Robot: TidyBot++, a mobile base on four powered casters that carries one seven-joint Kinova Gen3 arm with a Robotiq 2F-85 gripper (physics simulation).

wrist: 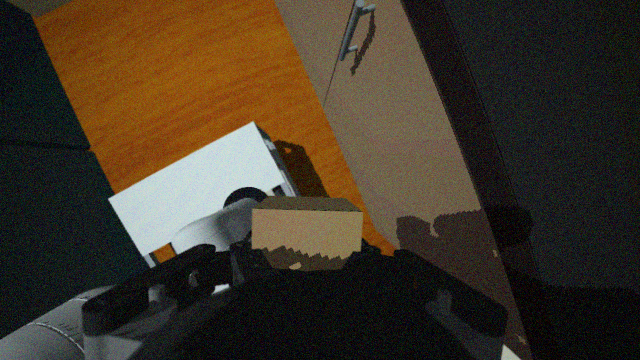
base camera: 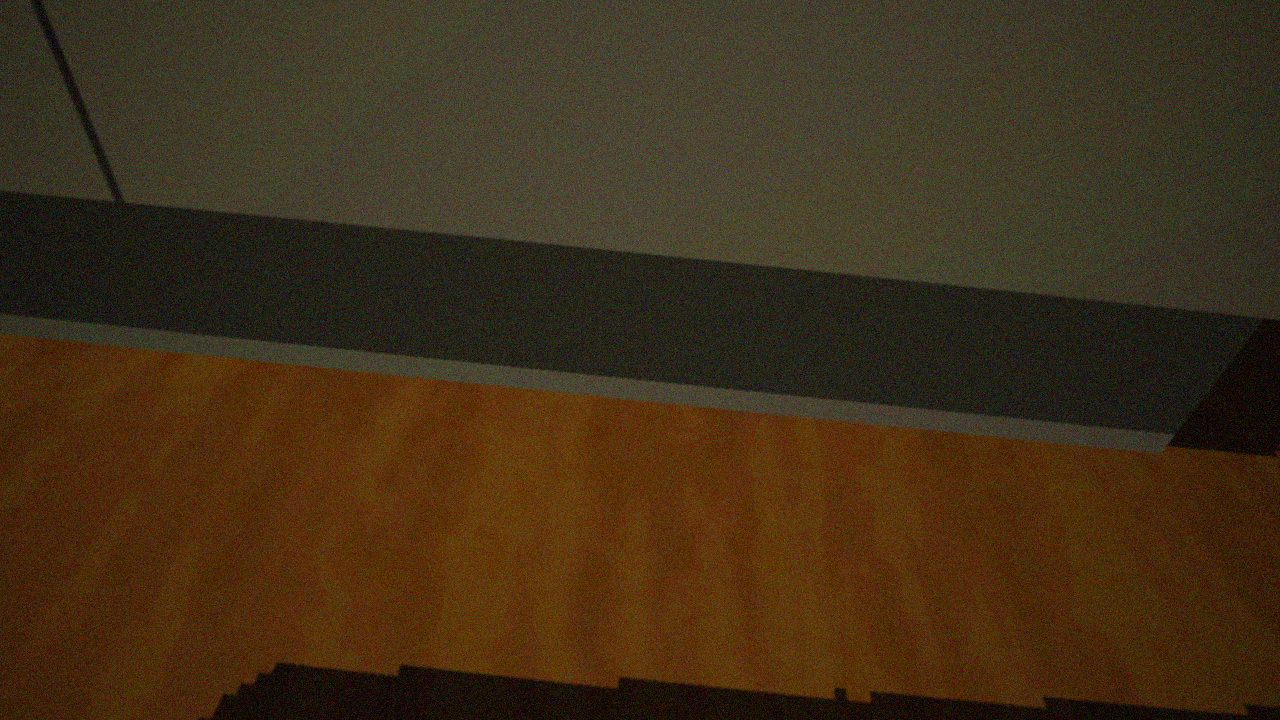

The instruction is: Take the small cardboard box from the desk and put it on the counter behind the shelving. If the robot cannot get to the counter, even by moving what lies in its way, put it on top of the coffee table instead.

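Frame: origin at the arm's base, x ahead, y up, z right, level; millimetres.
Seen in the pictures: gripper, between the fingertips: point(wrist: 306, 241); arm's base, origin of its link: point(wrist: 247, 211).
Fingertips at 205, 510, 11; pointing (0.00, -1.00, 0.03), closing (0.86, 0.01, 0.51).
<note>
Offsets run from my fingertips to a thing's middle, as dx, dy, dz. "spot": to the spot under its first point. Level surfaces: height alone.
The small cardboard box @(-5, +25, +8) point(wrist: 306, 227) is held in my gripper point(wrist: 306, 241), which is shut on it, at the lower middle of the wrist view. A counter with a dark top @(dy +4) point(wrist: 565, 130) runs down the right of the wrist view, to the right of the gripper and box. Its beige front point(wrist: 395, 120) point(base camera: 626, 125) has a metal handle @(spot: +180, -144, -199) point(wrist: 351, 30). In the base view the front fills the upper part, with a thin door seam at the left. The desk, the shelving and the coffee table cannot be made out for certain.
My white base point(wrist: 200, 180) stands on the orange wood floor @(dy -906) point(wrist: 175, 75) point(base camera: 626, 537), beside the counter front. A grey recessed plinth point(base camera: 581, 308) runs under the front, close ahead of the base. A dark surface point(wrist: 45, 200) lies along the left of the wrist view, on the base's other side.
</note>
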